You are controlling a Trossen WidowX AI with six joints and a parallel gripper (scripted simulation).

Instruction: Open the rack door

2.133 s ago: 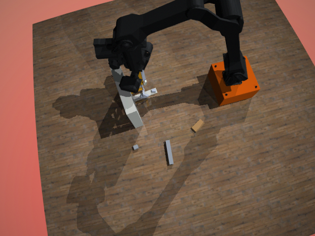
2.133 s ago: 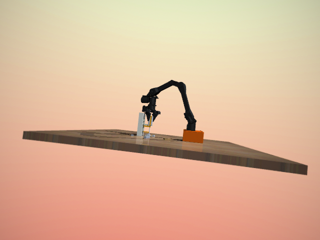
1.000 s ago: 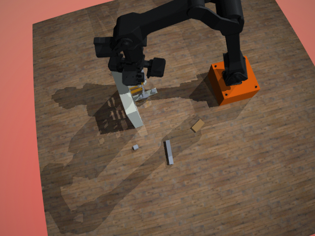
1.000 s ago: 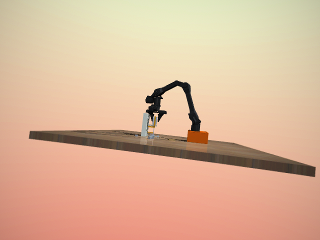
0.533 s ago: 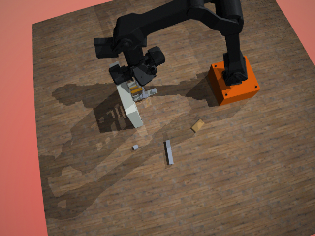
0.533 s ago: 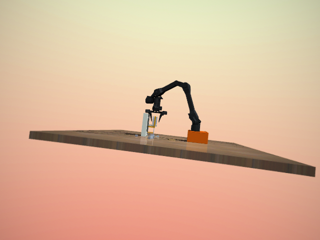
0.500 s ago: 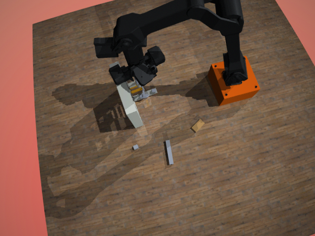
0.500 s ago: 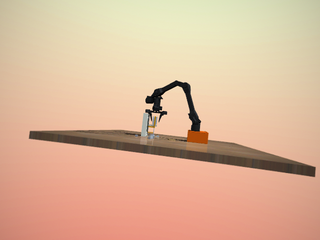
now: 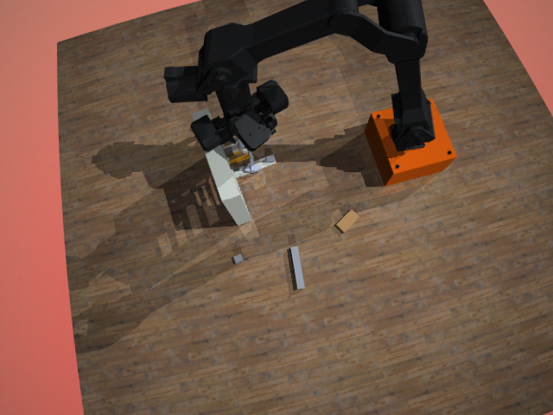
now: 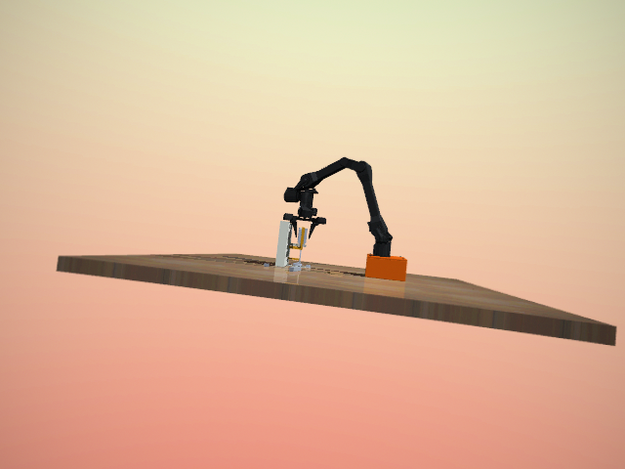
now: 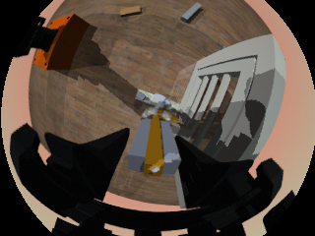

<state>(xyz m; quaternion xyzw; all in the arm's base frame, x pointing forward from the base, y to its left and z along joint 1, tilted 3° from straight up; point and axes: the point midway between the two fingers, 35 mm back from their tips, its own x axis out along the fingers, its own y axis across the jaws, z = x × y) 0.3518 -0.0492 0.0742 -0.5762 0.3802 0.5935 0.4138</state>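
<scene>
The grey handle is 10 mm to the left of my gripper tip and 20 mm below it. Also, from my gripper tip: tan block 190 mm behind, 190 mm to the left, 120 mm below; then long grey bar 60 mm behind, 280 mm to the left, 120 mm below.
</scene>
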